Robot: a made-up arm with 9 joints.
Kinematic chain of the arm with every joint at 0, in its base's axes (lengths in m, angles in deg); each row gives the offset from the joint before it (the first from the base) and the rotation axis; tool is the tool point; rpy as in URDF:
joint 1: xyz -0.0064 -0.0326 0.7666 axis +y
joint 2: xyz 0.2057 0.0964 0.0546 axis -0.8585 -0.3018 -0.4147
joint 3: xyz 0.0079 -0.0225 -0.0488 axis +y
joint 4: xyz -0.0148 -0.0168 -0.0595 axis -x
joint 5: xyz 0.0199 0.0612 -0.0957 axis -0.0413 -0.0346 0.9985
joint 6: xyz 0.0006 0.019 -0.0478 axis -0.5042 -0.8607 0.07
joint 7: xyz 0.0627 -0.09 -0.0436 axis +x
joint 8: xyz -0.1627 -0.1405 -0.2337 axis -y
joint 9: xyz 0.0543 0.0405 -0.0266 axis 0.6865 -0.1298 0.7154
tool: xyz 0.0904 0.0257 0.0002 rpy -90 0 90
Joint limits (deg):
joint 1: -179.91..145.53
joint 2: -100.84..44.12
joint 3: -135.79..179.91
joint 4: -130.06..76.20
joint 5: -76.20..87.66
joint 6: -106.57..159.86
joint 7: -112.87..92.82
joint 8: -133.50..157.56
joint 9: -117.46..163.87
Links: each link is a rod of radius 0.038 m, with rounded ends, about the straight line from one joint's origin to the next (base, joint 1, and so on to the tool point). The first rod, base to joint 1, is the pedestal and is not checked.
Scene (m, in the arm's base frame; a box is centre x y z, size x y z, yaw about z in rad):
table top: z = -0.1
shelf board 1: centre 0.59 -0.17 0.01 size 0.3 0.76 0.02 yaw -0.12
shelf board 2: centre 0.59 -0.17 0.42 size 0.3 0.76 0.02 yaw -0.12
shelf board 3: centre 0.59 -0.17 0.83 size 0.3 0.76 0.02 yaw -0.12
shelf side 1: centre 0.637 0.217 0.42 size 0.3 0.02 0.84 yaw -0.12
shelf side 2: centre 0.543 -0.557 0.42 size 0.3 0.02 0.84 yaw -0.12
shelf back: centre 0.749 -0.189 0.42 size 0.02 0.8 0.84 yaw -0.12
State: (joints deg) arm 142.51 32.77 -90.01 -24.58 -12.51 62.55 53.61 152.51 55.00
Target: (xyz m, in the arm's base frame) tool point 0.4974 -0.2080 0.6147
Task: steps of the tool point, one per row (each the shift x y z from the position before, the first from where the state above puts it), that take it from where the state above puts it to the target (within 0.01 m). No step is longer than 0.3 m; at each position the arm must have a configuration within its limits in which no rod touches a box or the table.
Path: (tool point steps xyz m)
1: 0.2016 -0.1015 -0.1291
2: 0.2365 -0.0837 -0.0087
3: 0.2006 -0.0538 0.1048
4: 0.1125 -0.0191 0.1727
5: 0.0091 0.0132 0.1758
6: 0.0766 -0.0177 -0.0034
7: 0.0752 -0.0091 -0.0002
8: 0.0715 -0.0002 0.0036

